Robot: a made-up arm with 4 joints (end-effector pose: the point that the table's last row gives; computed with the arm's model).
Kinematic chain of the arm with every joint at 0, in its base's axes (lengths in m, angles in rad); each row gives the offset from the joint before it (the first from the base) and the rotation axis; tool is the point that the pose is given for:
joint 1: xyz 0 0 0.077 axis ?
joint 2: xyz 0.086 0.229 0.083 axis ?
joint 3: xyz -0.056 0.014 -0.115 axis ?
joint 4: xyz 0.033 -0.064 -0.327 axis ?
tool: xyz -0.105 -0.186 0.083
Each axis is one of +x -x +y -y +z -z.
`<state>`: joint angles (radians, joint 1 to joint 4).
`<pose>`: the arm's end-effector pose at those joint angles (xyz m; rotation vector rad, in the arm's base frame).
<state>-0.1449 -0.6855 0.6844 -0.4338</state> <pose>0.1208 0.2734 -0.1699 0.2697 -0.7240 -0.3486</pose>
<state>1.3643 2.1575 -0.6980 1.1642</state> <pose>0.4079 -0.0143 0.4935 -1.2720 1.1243 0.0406</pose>
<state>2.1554 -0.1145 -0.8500 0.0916</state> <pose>-0.0293 0.0144 0.3528 0.1464 2.9966 -0.2423</pose>
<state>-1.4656 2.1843 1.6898 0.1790</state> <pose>-0.3388 0.2462 0.4295 -2.6353 -1.3490 0.4200</pose>
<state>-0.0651 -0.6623 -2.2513 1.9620</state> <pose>-0.3537 0.0160 0.3199 1.2580 2.0723 -1.5435</pose>
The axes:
joint 1: +y
joint 2: -x
joint 3: -y
joint 4: +x

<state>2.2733 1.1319 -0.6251 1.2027</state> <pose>0.2465 -0.2651 0.2664 -0.6465 2.4365 -0.3988</pose>
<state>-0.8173 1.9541 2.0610 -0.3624</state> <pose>-0.0628 0.2163 0.4454 2.0594 1.9274 -1.1425</pose>
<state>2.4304 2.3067 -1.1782 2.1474</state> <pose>0.5406 0.0555 0.1934 -1.0074 1.5236 -0.2110</pose>
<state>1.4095 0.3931 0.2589 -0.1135</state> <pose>-0.1486 -0.1131 0.0350 -0.3791 1.1194 0.3728</pose>
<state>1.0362 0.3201 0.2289 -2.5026</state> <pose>-0.2888 0.2423 -0.1219 -2.5734 0.0922 1.1344</pose>
